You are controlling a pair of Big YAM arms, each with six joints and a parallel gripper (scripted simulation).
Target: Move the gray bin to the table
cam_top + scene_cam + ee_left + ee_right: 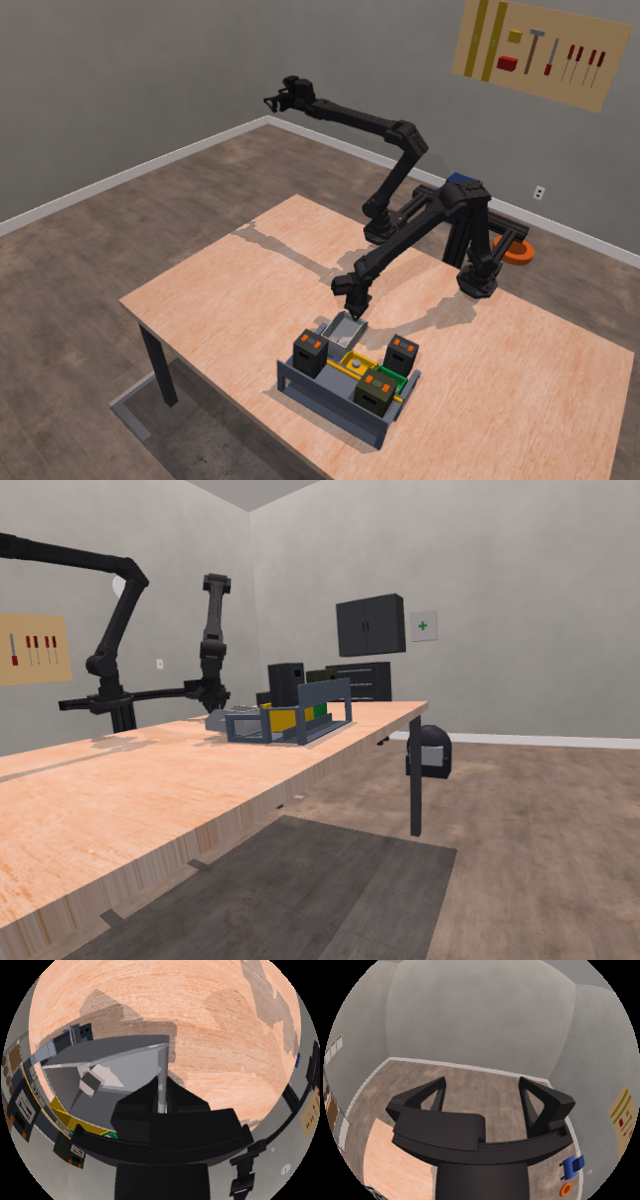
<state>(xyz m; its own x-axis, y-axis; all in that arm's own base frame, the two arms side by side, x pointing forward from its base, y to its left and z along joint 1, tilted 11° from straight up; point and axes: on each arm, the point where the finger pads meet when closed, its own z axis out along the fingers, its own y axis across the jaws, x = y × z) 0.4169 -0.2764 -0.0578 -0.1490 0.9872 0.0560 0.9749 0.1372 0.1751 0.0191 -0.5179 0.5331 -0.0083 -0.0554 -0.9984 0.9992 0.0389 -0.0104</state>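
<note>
Now: the gray open bin 80 mm ahead of my left hand and 10 mm to the left of it. Also, from my left hand: yellow bin: 190 mm ahead, 140 mm to the left, 10 mm below; gray shelf: 220 mm ahead, 150 mm to the left, 10 mm above; green bin: 170 mm ahead, 250 mm to the left, 10 mm below.
</note>
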